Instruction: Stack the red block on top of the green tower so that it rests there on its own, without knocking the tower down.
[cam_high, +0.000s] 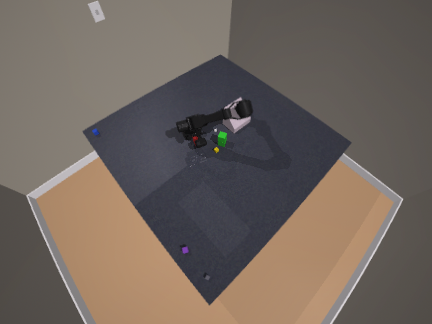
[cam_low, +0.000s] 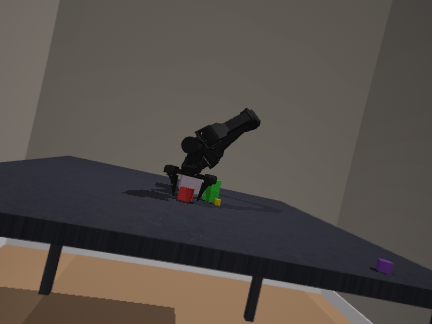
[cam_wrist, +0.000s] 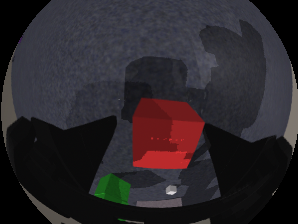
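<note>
Right now my gripper tip is 120 mm to the right of the green block, 100 mm past it and 10 mm below it. From my gripper tip the other things lie so: yellow cube: 130 mm to the left, 30 mm behind; then red block: 10 mm above; then purple cube: 490 mm ahead, 410 mm to the left.
</note>
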